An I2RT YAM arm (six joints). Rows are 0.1 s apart.
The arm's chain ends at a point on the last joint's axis. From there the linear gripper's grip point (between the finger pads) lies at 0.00 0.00 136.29 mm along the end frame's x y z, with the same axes.
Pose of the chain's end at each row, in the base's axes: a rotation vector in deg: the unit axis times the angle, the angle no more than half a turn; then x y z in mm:
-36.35 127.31 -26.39 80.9 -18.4 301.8
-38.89 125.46 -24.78 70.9 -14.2 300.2
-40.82 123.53 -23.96 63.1 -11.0 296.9
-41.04 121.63 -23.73 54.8 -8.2 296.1
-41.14 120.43 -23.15 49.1 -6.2 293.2
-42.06 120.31 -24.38 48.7 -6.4 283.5
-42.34 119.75 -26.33 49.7 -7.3 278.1
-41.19 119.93 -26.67 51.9 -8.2 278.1
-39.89 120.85 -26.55 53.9 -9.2 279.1
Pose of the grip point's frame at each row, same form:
-36.35 127.31 -26.39 184.0 -35.3 214.3
-38.89 125.46 -24.78 175.9 -25.6 214.0
-40.82 123.53 -23.96 170.0 -18.4 212.7
-41.04 121.63 -23.73 164.2 -13.7 214.9
-41.14 120.43 -23.15 159.9 -9.8 213.9
-42.06 120.31 -24.38 159.4 -11.4 204.2
-42.34 119.75 -26.33 161.3 -14.9 200.2
-41.19 119.93 -26.67 163.7 -17.3 200.7
-39.89 120.85 -26.55 165.0 -19.7 200.8

